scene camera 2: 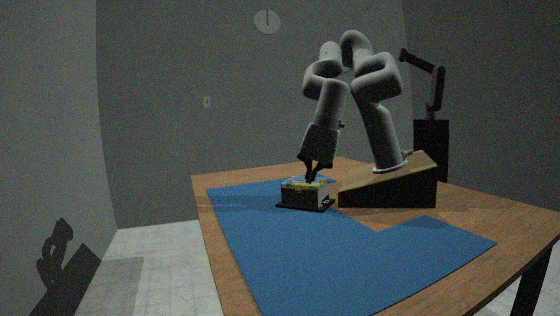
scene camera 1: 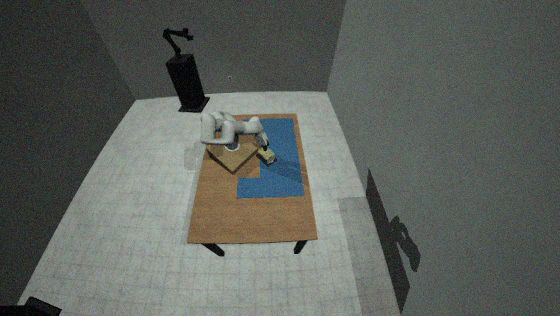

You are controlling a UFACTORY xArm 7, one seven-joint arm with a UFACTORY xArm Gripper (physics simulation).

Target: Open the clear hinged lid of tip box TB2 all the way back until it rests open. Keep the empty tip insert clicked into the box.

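Places are measured from the arm's base along level axes (x ahead, y left, z up), in metres.
Where they show: gripper, fingertip midpoint: (scene camera 2: 308,182) (scene camera 1: 266,149); arm's base at its link origin: (scene camera 2: 390,167) (scene camera 1: 232,145).
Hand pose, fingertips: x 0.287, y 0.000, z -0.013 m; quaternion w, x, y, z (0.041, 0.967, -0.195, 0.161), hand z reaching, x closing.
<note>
Things, the pixels of their top centre, and the offset from my fingertips. "*": a spot on its surface instead. Level surfaces: height alone.
- Tip box TB2 at its top centre: (scene camera 2: 304,180) (scene camera 1: 266,151) dy -0.023, dx +0.005, dz +0.002 m
- yellow tip insert at its top centre: (scene camera 2: 305,178) (scene camera 1: 266,151) dy -0.023, dx +0.004, dz +0.006 m
- clear lid at a spot on its surface: (scene camera 2: 292,181) * dy -0.033, dx +0.041, dz +0.000 m
- blue mat at its surface level: dz -0.075 m
- wooden table at its surface level: dz -0.078 m
Tip box TB2 (scene camera 1: 267,156) (scene camera 2: 300,197) is a small box with clear and dark walls, standing upright on a black base near the wedge. The yellow tip insert (scene camera 2: 299,188) shows in its upper part and appears seated. The clear lid (scene camera 2: 292,181) shows faintly around the box's top in the scene camera 2 view; its exact angle is too blurred to tell. My gripper (scene camera 1: 266,147) (scene camera 2: 310,181) is shut and empty, pointing down, with its fingertips at the top of the box near the lid. I cannot tell whether they touch it. The hinge is not clear.
A blue mat (scene camera 1: 280,187) (scene camera 2: 320,260) lies under the box on the wooden table (scene camera 1: 250,220) (scene camera 2: 220,272). My arm's base stands on a wooden wedge (scene camera 1: 233,162) (scene camera 2: 390,192) beside the box. A black pedestal (scene camera 1: 186,82) (scene camera 2: 431,145) with another arm stands beyond the table.
</note>
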